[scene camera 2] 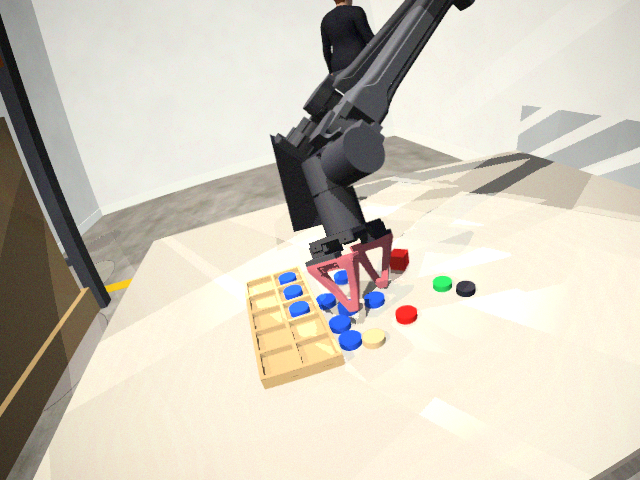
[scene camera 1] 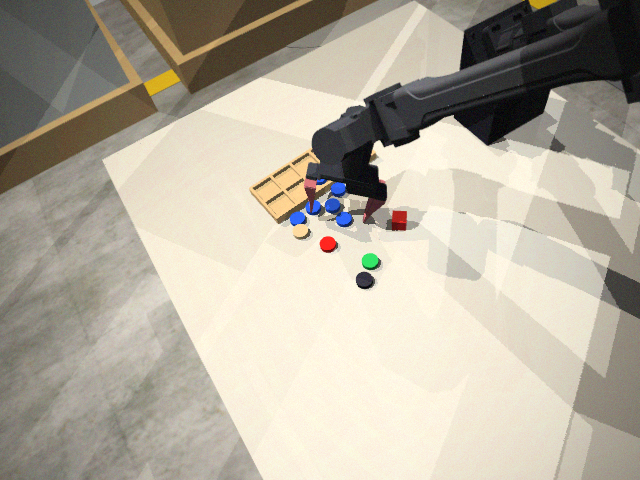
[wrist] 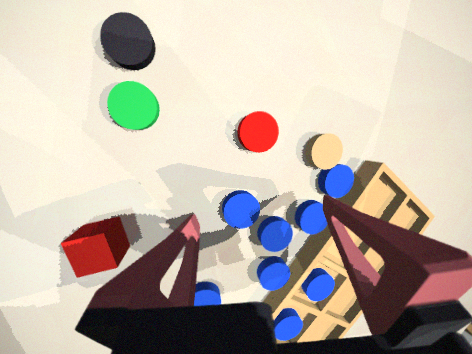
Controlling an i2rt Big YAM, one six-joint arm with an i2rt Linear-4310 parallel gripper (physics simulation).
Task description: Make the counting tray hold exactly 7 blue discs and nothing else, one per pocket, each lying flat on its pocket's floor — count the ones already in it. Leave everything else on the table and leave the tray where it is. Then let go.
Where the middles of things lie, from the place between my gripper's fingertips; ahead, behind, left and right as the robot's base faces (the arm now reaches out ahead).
Labels:
I see my gripper 70 mm short of the tan disc (wrist: 324, 151), 20 mm to the left of it and 10 mm above it. From my hand the other things lie so: red disc (wrist: 258, 132): 40 mm ahead, 40 mm to the left, 10 mm below; then red cube (wrist: 95, 247): 80 mm behind, 70 mm to the left; then green disc (wrist: 132, 105): 110 mm to the left, 10 mm below.

